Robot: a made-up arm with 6 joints. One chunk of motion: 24 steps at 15 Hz.
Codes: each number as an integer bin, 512 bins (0 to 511) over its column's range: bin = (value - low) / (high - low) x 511, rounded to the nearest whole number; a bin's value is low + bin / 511 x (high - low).
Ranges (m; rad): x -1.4..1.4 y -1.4..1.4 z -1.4..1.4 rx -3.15..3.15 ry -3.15..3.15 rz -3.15..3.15
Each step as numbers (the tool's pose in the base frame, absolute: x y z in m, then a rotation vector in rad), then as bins.
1 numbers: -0.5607 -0.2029 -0.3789 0.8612 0.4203 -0.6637
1 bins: 153 218 186 325 290 202
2 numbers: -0.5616 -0.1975 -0.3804 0.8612 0.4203 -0.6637
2 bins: 153 219 186 325 290 202
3 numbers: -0.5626 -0.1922 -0.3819 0.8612 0.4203 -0.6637
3 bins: 153 220 186 325 290 202
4 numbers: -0.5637 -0.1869 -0.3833 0.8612 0.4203 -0.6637
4 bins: 153 221 186 325 290 202
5 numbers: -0.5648 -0.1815 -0.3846 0.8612 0.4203 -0.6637
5 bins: 152 222 185 325 290 202
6 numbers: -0.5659 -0.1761 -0.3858 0.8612 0.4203 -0.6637
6 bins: 152 223 185 325 290 202
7 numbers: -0.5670 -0.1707 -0.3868 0.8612 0.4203 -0.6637
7 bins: 152 224 185 325 290 202
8 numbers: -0.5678 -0.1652 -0.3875 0.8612 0.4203 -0.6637
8 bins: 152 225 185 325 290 202
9 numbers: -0.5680 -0.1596 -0.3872 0.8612 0.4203 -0.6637
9 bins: 152 226 185 325 290 202
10 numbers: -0.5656 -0.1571 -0.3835 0.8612 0.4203 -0.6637
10 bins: 152 227 186 325 290 202
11 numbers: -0.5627 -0.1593 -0.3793 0.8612 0.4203 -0.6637
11 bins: 153 226 186 325 290 202
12 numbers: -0.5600 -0.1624 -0.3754 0.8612 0.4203 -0.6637
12 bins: 153 226 187 325 290 202
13 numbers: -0.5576 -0.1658 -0.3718 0.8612 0.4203 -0.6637
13 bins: 154 225 188 325 290 202
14 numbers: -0.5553 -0.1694 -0.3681 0.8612 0.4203 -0.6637
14 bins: 154 225 188 325 290 202
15 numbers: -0.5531 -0.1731 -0.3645 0.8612 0.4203 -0.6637
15 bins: 155 224 189 325 290 202
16 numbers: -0.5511 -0.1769 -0.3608 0.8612 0.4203 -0.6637
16 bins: 155 223 190 325 290 202
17 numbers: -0.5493 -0.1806 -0.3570 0.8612 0.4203 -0.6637
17 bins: 155 223 190 325 290 202
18 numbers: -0.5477 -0.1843 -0.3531 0.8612 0.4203 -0.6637
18 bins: 156 222 191 325 290 202
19 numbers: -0.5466 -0.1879 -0.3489 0.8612 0.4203 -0.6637
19 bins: 156 221 192 325 290 202
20 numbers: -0.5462 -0.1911 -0.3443 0.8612 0.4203 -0.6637
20 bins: 156 221 193 325 290 202
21 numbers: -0.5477 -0.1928 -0.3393 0.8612 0.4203 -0.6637
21 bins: 156 220 194 325 290 202
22 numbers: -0.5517 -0.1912 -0.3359 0.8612 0.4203 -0.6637
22 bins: 155 221 194 325 290 202
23 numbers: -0.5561 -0.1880 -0.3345 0.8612 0.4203 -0.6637
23 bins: 154 221 194 325 290 202
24 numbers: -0.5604 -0.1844 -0.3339 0.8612 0.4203 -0.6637
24 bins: 153 222 195 325 290 202
